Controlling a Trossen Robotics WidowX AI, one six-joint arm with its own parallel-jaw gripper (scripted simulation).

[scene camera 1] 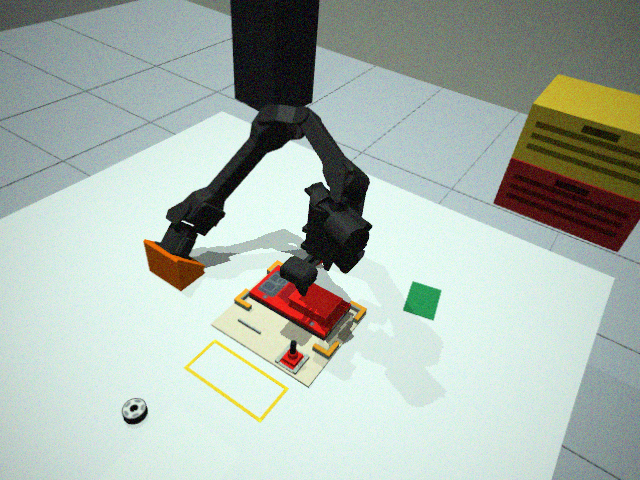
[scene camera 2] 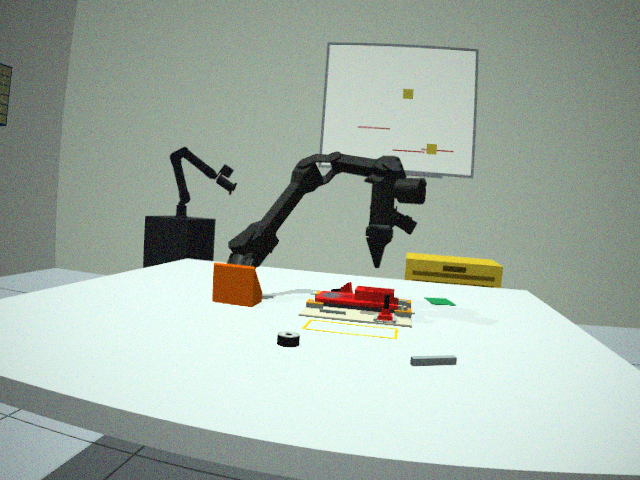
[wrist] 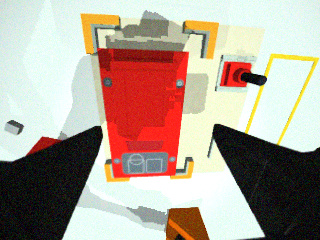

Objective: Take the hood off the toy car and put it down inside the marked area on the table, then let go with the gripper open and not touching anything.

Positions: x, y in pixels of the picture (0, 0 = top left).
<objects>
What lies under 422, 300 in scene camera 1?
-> A green patch.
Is my gripper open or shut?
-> Open.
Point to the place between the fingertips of my gripper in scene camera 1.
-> At 315, 282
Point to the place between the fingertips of my gripper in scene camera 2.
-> At 377, 266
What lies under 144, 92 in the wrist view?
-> A red hood panel.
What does my gripper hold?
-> Nothing.
</objects>
